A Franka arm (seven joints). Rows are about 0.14 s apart.
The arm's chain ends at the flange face. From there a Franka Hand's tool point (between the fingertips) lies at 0.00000 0.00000 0.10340 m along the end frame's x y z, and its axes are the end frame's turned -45 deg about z.
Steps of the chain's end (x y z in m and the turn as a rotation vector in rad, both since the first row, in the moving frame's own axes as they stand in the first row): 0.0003 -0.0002 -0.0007 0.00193 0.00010 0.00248; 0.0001 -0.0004 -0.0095 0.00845 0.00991 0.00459; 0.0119 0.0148 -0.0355 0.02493 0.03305 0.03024; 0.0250 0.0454 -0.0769 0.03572 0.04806 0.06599
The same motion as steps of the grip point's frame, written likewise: 0.0005 -0.0001 -0.0007 0.00129 0.00144 0.00248; 0.0017 -0.0001 -0.0095 -0.00103 0.01298 0.00459; 0.0022 0.0195 -0.0356 -0.00574 0.04100 0.03024; -0.0083 0.0509 -0.0771 -0.00873 0.05924 0.06599
